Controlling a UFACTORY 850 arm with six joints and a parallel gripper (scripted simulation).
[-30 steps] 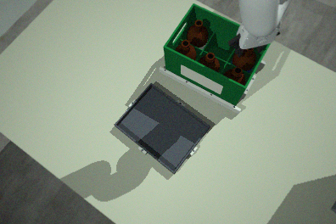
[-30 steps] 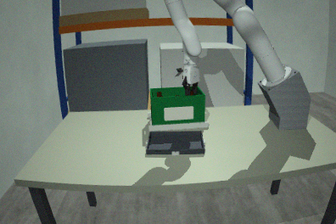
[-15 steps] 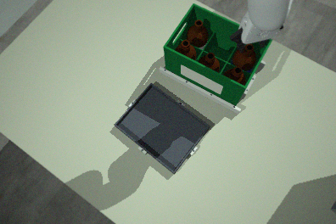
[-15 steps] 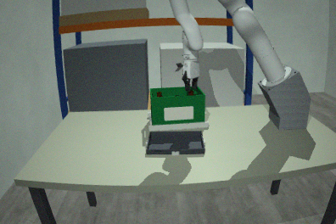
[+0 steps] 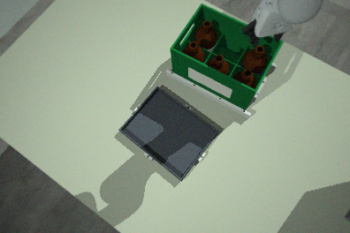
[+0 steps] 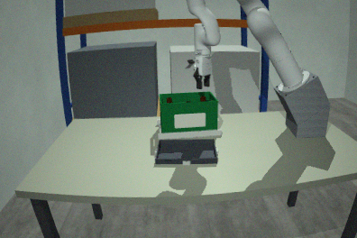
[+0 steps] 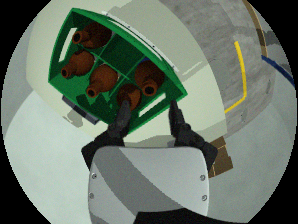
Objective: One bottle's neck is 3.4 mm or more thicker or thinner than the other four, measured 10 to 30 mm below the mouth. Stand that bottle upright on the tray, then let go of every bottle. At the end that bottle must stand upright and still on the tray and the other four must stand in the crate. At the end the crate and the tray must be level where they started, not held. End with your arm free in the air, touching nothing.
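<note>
My gripper is now 14 cm above the green crate, 9 cm short of it and 3 cm to the right of it. Also, from my hand: dark grey tray 29 cm to the left, 21 cm below, 17 cm ahead.
</note>
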